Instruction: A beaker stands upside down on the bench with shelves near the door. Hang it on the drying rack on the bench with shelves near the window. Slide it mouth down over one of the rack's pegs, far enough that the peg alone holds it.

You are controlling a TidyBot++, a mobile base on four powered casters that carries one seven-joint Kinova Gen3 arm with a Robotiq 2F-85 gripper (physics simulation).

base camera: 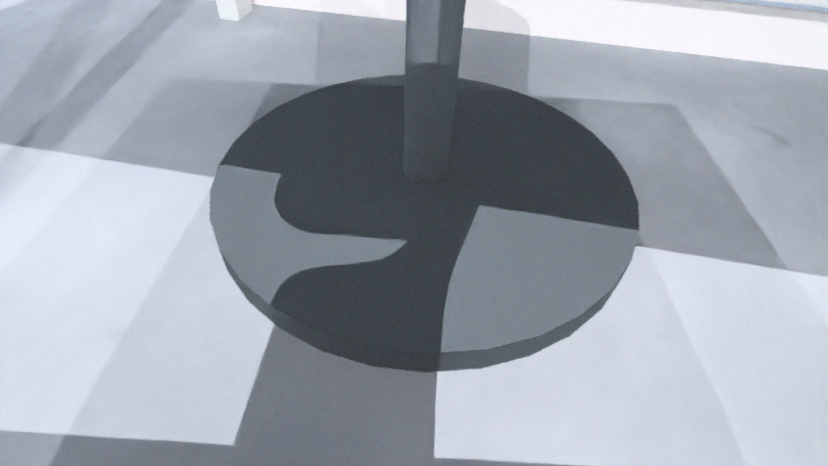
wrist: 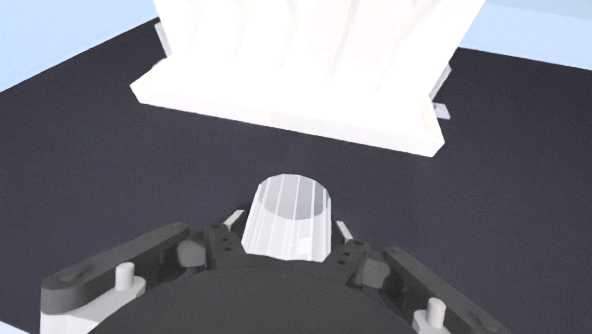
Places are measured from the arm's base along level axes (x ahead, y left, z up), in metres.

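Pixels of known places: gripper, fingertip midpoint: (wrist: 288, 228).
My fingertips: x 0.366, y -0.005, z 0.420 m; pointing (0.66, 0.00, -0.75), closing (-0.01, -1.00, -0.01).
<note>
Behind a point stands the place of what it marks.
The clear beaker (wrist: 287, 230) {y -0.005, x 0.355, z 0.442 m} is between the fingers of my gripper (wrist: 288, 228) {y -0.005, x 0.366, z 0.420 m} in the wrist view. My gripper is shut on it. One round end of the beaker points away from the palm, towards the rack side; I cannot tell whether it is the mouth. The white drying rack (wrist: 280, 119) {y 0.025, x 0.541, z 0.382 m} stands ahead, at the top of the wrist view, with a gap in the picture between its tray edge and the beaker. Its pegs are washed out and hard to make out, and its upper part is cut off. No peg shows inside the beaker.
The rack stands on a dark bench top (wrist: 110, 165) {y 0.223, x 0.443, z 0.365 m}. Small grey side parts (wrist: 441, 110) {y -0.244, x 0.622, z 0.372 m} show by the rack's right side. The base camera view shows a round grey pedestal base (base camera: 538, 283) {y -0.107, x 0.366, z -0.367 m} with an upright post (base camera: 429, 121) {y -0.004, x 0.495, z -0.289 m}, and a white leg (base camera: 234, 9) {y 0.364, x 0.991, z -0.376 m} behind.
</note>
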